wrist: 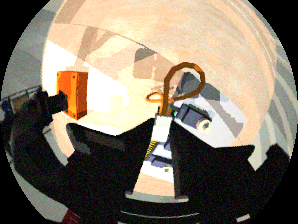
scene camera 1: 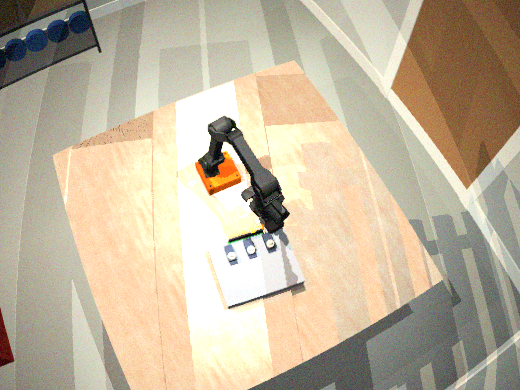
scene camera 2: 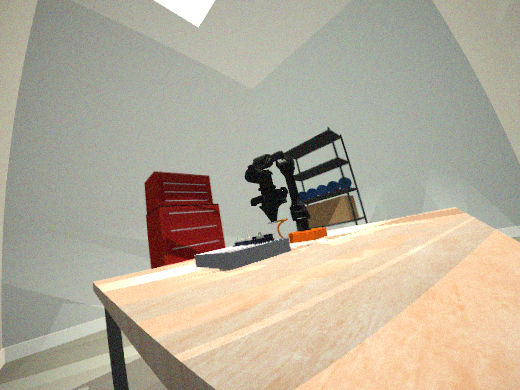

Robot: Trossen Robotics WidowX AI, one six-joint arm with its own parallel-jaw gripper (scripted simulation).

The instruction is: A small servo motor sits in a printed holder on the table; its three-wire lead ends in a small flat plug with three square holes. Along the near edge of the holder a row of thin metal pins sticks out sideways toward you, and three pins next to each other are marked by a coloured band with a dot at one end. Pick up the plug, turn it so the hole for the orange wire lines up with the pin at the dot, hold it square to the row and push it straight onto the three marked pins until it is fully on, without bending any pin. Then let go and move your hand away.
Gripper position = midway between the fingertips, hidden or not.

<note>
In view: the gripper (scene camera 2: 274, 221) and a grey printed holder (scene camera 2: 226, 258).
The gripper shows as well in the wrist view (wrist: 162, 123). The grey printed holder also shows in the wrist view (wrist: 228, 121).
</note>
